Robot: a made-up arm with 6 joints.
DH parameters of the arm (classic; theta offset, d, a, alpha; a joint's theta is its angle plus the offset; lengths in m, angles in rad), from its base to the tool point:
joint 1: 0 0.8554 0.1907 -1.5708
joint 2: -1.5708 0 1.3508 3.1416
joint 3: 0 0 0.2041 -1.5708
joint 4: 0 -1.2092 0 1.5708
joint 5: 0 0 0 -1.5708
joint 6: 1.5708 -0.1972 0 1.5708
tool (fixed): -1.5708 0 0 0
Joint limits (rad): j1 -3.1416..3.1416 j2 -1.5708..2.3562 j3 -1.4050..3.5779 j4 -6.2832..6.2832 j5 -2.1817..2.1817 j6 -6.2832..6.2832
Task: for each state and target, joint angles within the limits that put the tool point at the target. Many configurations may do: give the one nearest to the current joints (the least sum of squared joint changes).
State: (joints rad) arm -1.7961 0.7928 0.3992 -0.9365 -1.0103 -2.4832
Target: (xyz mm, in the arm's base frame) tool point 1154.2 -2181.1 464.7
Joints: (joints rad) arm -1.1385 1.2149 0.4227 -0.9694 -0.9706 -2.4832
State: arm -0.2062 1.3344 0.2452 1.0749 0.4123 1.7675
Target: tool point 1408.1 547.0 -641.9
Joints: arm 0.3201 1.6371 -0.1276 1.1083 0.4456 1.7675
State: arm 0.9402 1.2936 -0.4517 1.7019 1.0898 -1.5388
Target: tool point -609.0 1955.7 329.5
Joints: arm 1.7865 1.0989 -0.1018 1.6462 1.1110 -1.5388
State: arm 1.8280 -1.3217 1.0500 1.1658 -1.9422 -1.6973
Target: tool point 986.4 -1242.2 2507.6
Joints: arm 2.1341 -1.0552 0.9426 1.1653 -1.9128 -1.6973
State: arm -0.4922 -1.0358 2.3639 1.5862 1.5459 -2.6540
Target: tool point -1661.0 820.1 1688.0
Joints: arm -0.3522 -0.6723 2.4881 1.5818 1.6407 -2.6540
